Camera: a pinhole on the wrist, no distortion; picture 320 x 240 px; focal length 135.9 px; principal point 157.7 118.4 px. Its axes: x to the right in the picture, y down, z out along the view. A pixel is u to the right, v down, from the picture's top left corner.
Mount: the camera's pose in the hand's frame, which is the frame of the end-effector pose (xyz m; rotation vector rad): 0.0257 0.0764 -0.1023 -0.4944 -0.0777 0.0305
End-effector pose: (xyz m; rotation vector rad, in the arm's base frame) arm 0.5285 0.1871 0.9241 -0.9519 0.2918 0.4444
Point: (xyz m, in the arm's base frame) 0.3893 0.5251 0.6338
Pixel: 191 202
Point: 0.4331 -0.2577 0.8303
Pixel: behind the camera
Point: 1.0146 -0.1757 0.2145
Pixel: behind the camera
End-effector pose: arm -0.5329 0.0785 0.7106 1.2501 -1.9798 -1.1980
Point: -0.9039 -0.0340 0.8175
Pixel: 272 119
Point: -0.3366 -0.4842 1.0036
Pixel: behind the camera
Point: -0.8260 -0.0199 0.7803
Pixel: 271 98
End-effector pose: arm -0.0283 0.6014 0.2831 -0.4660 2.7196 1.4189
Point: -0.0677 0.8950 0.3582
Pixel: 140 115
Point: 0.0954 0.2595 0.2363
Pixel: behind the camera
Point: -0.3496 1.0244 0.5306
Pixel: 207 181
